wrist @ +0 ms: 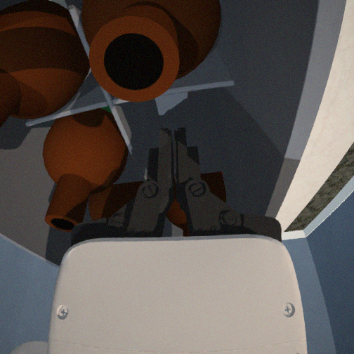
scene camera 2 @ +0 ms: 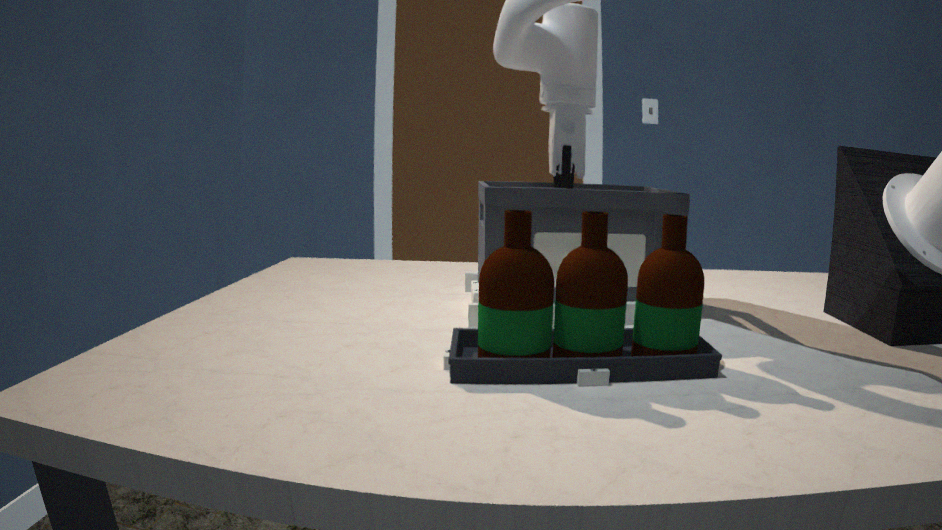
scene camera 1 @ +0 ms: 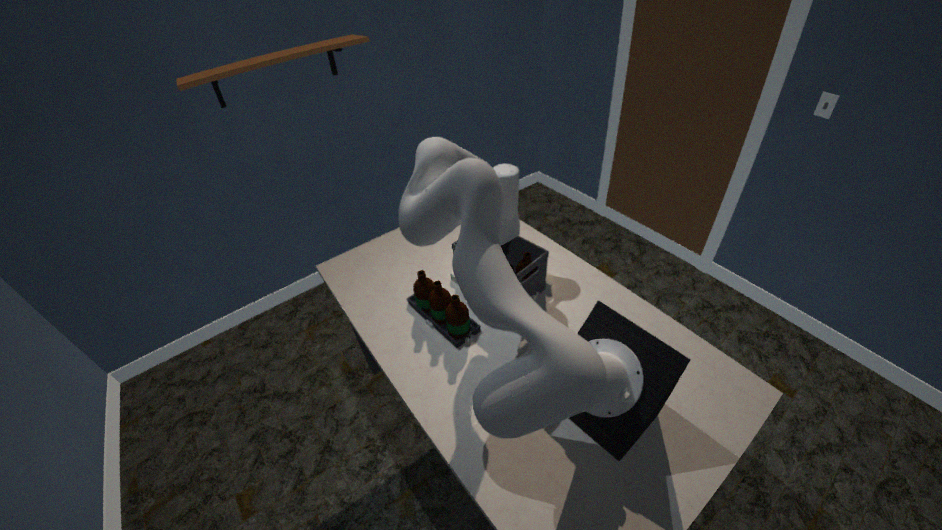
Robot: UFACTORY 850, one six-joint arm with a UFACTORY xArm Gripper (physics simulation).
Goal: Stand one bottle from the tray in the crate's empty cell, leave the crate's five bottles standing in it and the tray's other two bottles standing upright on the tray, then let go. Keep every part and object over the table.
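Note:
Three brown bottles with green bands point(scene camera 2: 515, 290) point(scene camera 2: 591, 290) point(scene camera 2: 669, 290) stand upright in a row on the dark tray point(scene camera 2: 526, 370) point(scene camera 1: 444, 334). The grey crate point(scene camera 2: 513, 201) point(scene camera 1: 538, 280) stands behind the tray in scene camera 2. In the wrist view, brown bottles point(wrist: 132, 82) point(wrist: 40, 60) point(wrist: 85, 145) stand in its cells, and parts of others show beside and behind the fingers. My gripper point(wrist: 173, 143) is shut and empty, pointing down at the empty middle cell on the right of the wrist view. In scene camera 2 the crate's near wall hides the fingertips. The arm hides the gripper in scene camera 1.
Thin dividers point(wrist: 200, 86) split the crate's cells. The crate's side wall point(wrist: 301, 110) runs along the right of the wrist view, with the table edge beyond. The arm's base stands on a dark plate point(scene camera 1: 658, 355). Small pale clips point(scene camera 2: 592, 377) sit against the tray.

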